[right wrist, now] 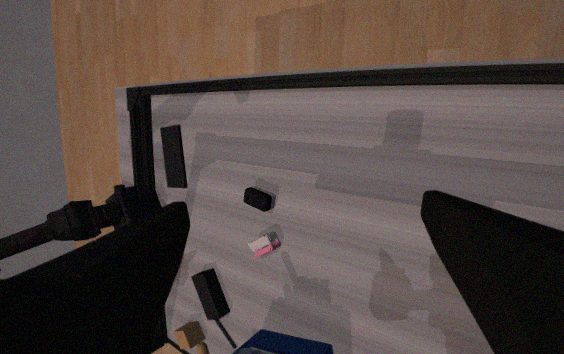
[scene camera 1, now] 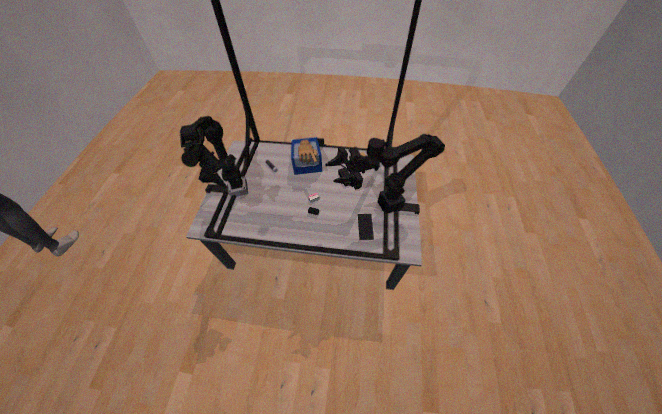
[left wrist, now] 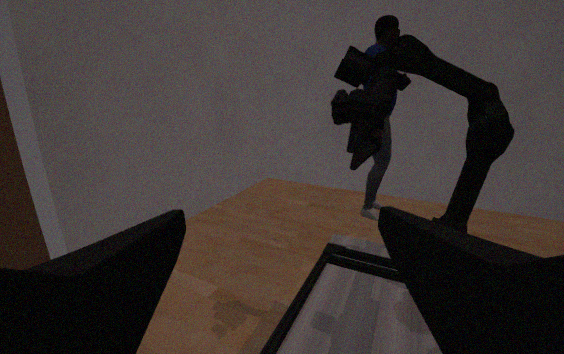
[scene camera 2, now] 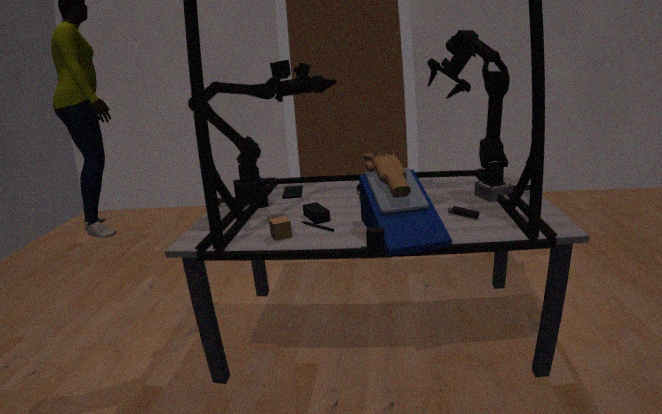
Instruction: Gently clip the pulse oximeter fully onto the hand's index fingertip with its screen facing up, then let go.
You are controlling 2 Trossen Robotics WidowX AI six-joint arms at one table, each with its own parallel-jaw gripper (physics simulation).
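Frame: origin at the left arm's base, x left, y ahead, z down, level; millimetres.
Seen in the pictures: left gripper, fingertip midpoint: (scene camera 1: 329, 172) (left wrist: 283, 218) (scene camera 2: 331, 81); right gripper, fingertip midpoint: (right wrist: 305, 208) (scene camera 1: 232, 184) (left wrist: 350, 161) (scene camera 2: 437, 92); left arm's base at its link origin: (right wrist: 117, 213) (scene camera 1: 392, 195) (scene camera 2: 249, 180); right arm's base at its link origin: (scene camera 1: 236, 184) (scene camera 2: 493, 183).
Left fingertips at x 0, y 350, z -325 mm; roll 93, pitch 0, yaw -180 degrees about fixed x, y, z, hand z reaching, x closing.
Note:
Pixels of each thing's top centre, then the offset from my left fingertips to it.
- small black block at its top centre: (right wrist: 253, 200) (scene camera 1: 313, 209) dx -112, dy +54, dz +387 mm
- flat black slab at its top centre: (right wrist: 172, 157) (scene camera 2: 292, 190) (scene camera 1: 365, 226) dx +69, dy -169, dz +412 mm
- dark cylinder at its top centre: (scene camera 2: 463, 207) (scene camera 1: 271, 164) dx -528, dy +184, dz +392 mm
- black box at its top centre: (right wrist: 204, 297) (scene camera 2: 315, 207) (scene camera 1: 345, 174) dx -271, dy -202, dz +384 mm
- pen at its top centre: (right wrist: 217, 324) (scene camera 2: 316, 224) dx -351, dy -233, dz +410 mm
- wooden cube at its top centre: (scene camera 2: 279, 220) (right wrist: 181, 340) dx -366, dy -349, dz +370 mm
The pulse oximeter, small, white and pink (scene camera 1: 313, 197) (right wrist: 265, 244), lies on the table apart from the hand; it does not show in scene camera 2. The tan hand (scene camera 1: 306, 150) (scene camera 2: 391, 172) rests on a grey pad on a sloped blue stand (scene camera 1: 307, 170) (scene camera 2: 410, 232) (right wrist: 290, 342). My left gripper (scene camera 1: 331, 172) (left wrist: 283, 218) is open and empty, high above the table, to the right of the stand in scene camera 1. My right gripper (scene camera 2: 440, 91) (right wrist: 305, 208) is open and empty, raised high on the other side; the oximeter lies far below it.
A small black block (scene camera 1: 313, 211) (right wrist: 258, 199) lies near the oximeter. A flat black slab (scene camera 1: 365, 226) (scene camera 2: 293, 192) (right wrist: 173, 156), a dark cylinder (scene camera 1: 271, 165) (scene camera 2: 464, 212), a black box (scene camera 2: 316, 212) (right wrist: 211, 294), a pen (scene camera 2: 318, 226) and a wooden cube (scene camera 2: 280, 228) (right wrist: 190, 334) are around the table.

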